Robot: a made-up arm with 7 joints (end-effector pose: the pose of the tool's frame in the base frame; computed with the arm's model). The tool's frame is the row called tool.
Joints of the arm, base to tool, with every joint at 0 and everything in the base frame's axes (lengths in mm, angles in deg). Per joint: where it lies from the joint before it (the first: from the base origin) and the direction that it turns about. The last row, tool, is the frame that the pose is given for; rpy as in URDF.
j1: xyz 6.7 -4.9 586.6 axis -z
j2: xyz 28.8 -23.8 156 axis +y
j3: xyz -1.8 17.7 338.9 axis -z
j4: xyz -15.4 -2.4 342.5 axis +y
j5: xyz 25 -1.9 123.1 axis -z
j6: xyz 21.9 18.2 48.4 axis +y
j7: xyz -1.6 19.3 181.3 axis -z
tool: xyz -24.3 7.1 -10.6 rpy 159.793 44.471 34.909
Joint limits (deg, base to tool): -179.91..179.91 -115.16..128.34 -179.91..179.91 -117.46..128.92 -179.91..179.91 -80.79..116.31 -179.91..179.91
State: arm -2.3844 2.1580 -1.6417 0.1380 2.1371 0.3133 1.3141
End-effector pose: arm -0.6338 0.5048 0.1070 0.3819 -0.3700 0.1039
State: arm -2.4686 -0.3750 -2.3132 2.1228 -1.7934 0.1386 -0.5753
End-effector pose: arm 0.1522 -0.3718 1.1429 -1.3909 -1.0059 -0.9971
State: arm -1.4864 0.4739 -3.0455 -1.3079 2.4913 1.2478 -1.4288
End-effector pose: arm -0.0368 0.5711 1.1811 1.3223 -0.6820 1.6475
Working (the frame after each row of the table, in the pose's form):
after j1: 0.0067 -0.0049 0.5866 0.0000 0.0000 1.4864
after j2: 0.0328 0.0218 0.7426 -0.3517 0.3827 1.4563
after j3: 0.0281 0.1758 1.0450 -0.3790 -0.3835 -1.7147
after j4: 0.0415 0.3454 1.3426 -1.4852 -1.2978 -1.2492
after j5: 0.0610 0.4695 1.3414 -0.7742 1.8673 1.3769
after j6: 0.0421 0.5194 1.3239 1.5886 -2.2551 -0.7376
after j7: -0.0640 0.5700 1.1845 -0.2583 -2.5569 -0.2680

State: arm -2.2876 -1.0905 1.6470 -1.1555 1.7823 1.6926 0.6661
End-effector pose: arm 0.3842 -0.6826 0.9329 -0.0943 -0.8644 1.0491
Working (the frame after each row of the table, in the pose's form):
after j1: 0.0067 -0.0049 0.5866 0.0000 0.0000 2.2876
after j2: 0.0057 0.0324 0.7426 1.2204 -0.5553 2.0119
after j3: 0.1904 -0.2064 0.8976 1.0218 0.4278 0.5750
after j4: 0.3786 -0.4460 1.0548 1.1797 -0.5931 -0.0770
after j5: 0.3419 -0.5597 1.0935 1.3697 0.6204 -1.5605
after j6: 0.3363 -0.6154 1.0884 2.4727 1.5136 -0.0102
after j7: 0.3741 -0.6629 0.9165 1.8503 2.2489 -0.1256

